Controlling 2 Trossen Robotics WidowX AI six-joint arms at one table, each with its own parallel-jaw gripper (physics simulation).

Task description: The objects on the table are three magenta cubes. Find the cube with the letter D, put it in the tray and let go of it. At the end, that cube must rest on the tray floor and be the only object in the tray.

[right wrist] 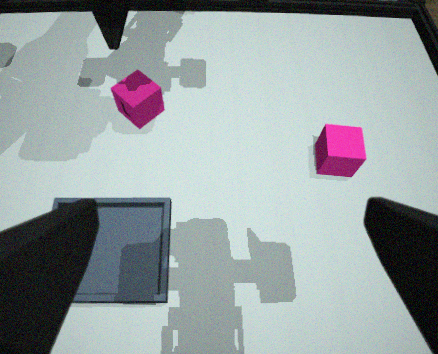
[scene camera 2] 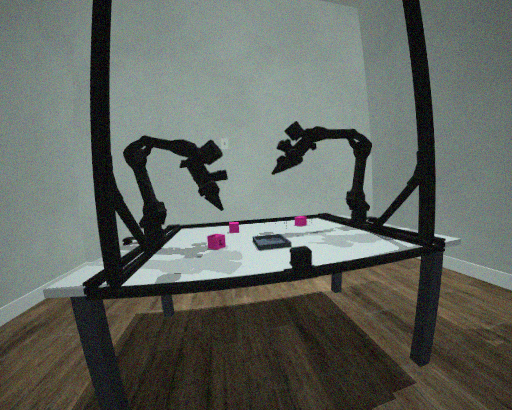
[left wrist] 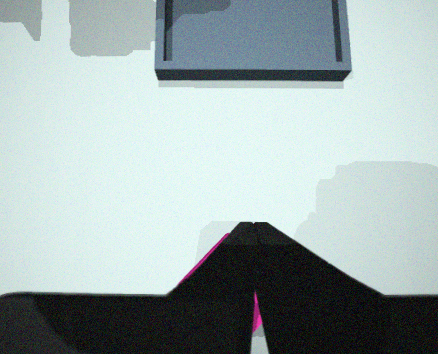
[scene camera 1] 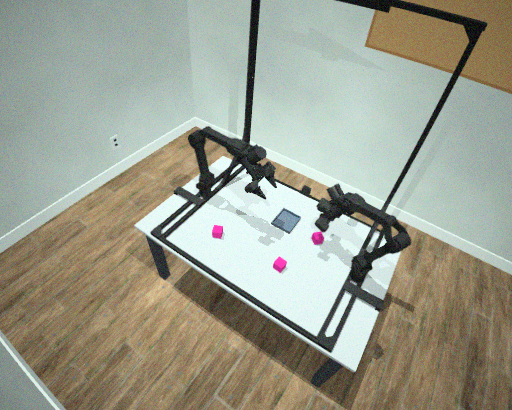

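Seen in the pictures: left gripper, between the fingertips: (right wrist: pixel 114 48) (scene camera 2: pixel 222 210) (left wrist: pixel 252 236); right gripper, between the fingertips: (right wrist: pixel 234 211) (scene camera 2: pixel 274 173) (scene camera 1: pixel 271 193); left arm's base, origin of its link: (scene camera 2: pixel 154 241) (scene camera 1: pixel 356 276); right arm's base, origin of its link: (scene camera 2: pixel 359 222) (scene camera 1: pixel 205 193).
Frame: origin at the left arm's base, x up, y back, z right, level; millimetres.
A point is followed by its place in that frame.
Note:
A magenta cube (scene camera 1: pixel 318 238) {x 25, y -245, z 78 mm} (scene camera 2: pixel 216 242) {x 7, y -253, z 125 mm} (right wrist: pixel 137 99) {x 26, y -271, z 92 mm} lies beside the tray, with a dark mark on one side that I cannot read; slivers of it show behind the fingers in the left wrist view. My left gripper (scene camera 1: pixel 322 228) {x 114, y -282, z 98 mm} (scene camera 2: pixel 222 208) {x 114, y -282, z 98 mm} (left wrist: pixel 252 236) {x 114, y -282, z 98 mm} (right wrist: pixel 114 48) {x 114, y -282, z 98 mm} is shut and empty, above that cube. A second cube (scene camera 1: pixel 279 264) {x 26, y -329, z -170 mm} (scene camera 2: pixel 234 227) {x 7, y -332, z -133 mm} (right wrist: pixel 340 150) {x 26, y -345, z -147 mm} and a third cube (scene camera 1: pixel 217 231) {x 26, y -675, z -188 mm} (scene camera 2: pixel 300 221) {x 6, y -673, z -150 mm} show no readable letter. The blue-grey tray (scene camera 1: pixel 286 220) {x -13, y -446, z 116 mm} (scene camera 2: pixel 271 246) {x -10, y -433, z 180 mm} (left wrist: pixel 250 65) {x -1, y -393, z 112 mm} (right wrist: pixel 165 250) {x -1, y -452, z 51 mm} holds no cube. My right gripper (scene camera 1: pixel 269 191) {x 245, y -506, z -1 mm} (scene camera 2: pixel 273 173) {x 245, y -506, z -1 mm} (right wrist: pixel 234 211) {x 245, y -506, z -1 mm} is open, empty and raised.
A black frame (scene camera 1: pixel 240 292) {x 0, y -401, z -377 mm} (scene camera 2: pixel 200 288) {x -32, y -219, z 375 mm} runs around the table top, with tall posts (scene camera 1: pixel 251 75) {x 579, y -880, z 354 mm} (scene camera 2: pixel 101 100) {x 390, y -35, z 368 mm} rising from it. A small black block (scene camera 1: pixel 306 190) {x 25, y -453, z 358 mm} (scene camera 2: pixel 301 258) {x 15, y -455, z 383 mm} sits on the frame edge near the tray. Arm shadows fall across the table.

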